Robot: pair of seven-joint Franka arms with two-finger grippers.
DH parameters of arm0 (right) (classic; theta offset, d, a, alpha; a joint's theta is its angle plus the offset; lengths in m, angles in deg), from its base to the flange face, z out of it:
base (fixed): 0 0 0 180
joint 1: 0 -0.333 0 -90
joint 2: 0 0 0 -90
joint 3: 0 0.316 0.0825 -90
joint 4: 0 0 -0.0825 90
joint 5: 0 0.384 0 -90
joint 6: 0 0 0.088 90
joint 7: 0 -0.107 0 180
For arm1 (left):
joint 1: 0 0.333 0 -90
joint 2: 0 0 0 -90
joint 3: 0 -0.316 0.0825 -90
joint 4: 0 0 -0.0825 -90
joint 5: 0 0.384 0 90
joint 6: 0 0 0.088 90
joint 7: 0 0.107 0 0
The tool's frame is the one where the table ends.
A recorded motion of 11 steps. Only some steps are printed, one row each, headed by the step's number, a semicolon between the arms.
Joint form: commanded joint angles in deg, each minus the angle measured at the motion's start. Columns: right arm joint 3, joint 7, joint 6, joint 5, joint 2, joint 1, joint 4; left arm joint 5, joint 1, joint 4, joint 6, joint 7, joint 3, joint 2.
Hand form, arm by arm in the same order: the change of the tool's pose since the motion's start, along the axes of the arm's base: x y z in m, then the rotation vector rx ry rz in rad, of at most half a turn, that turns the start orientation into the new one. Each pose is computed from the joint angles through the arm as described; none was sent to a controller.
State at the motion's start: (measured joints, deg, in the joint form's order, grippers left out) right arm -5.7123 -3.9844 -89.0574 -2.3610 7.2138 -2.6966 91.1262; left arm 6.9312 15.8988 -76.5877 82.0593 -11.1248 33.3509 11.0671
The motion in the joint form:
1: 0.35 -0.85 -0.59 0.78 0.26 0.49 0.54; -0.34 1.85 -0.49 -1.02 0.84 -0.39 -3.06
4: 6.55 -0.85 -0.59 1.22 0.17 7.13 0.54; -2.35 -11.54 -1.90 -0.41 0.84 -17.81 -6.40
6: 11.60 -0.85 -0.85 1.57 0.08 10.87 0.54; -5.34 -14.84 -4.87 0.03 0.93 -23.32 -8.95
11: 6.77 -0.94 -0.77 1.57 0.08 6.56 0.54; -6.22 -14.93 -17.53 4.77 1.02 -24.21 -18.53
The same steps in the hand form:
1: -0.0004 0.0004 -0.0011 0.0142 -0.0066 -0.0155; -0.0129 0.0168 0.0217 0.0172 -0.0233 0.0235
4: 0.0000 0.0017 -0.0016 0.0078 -0.0053 -0.0233; -0.0216 0.0361 0.0348 0.0307 -0.0518 0.0865
6: 0.0021 0.0175 -0.0023 0.0027 -0.0073 -0.0004; -0.0321 0.0480 0.0352 -0.0037 -0.0414 0.1170
11: 0.0013 0.0095 -0.0021 0.0135 -0.0071 -0.0105; -0.0753 0.0519 0.0276 0.0027 -0.0701 0.1272

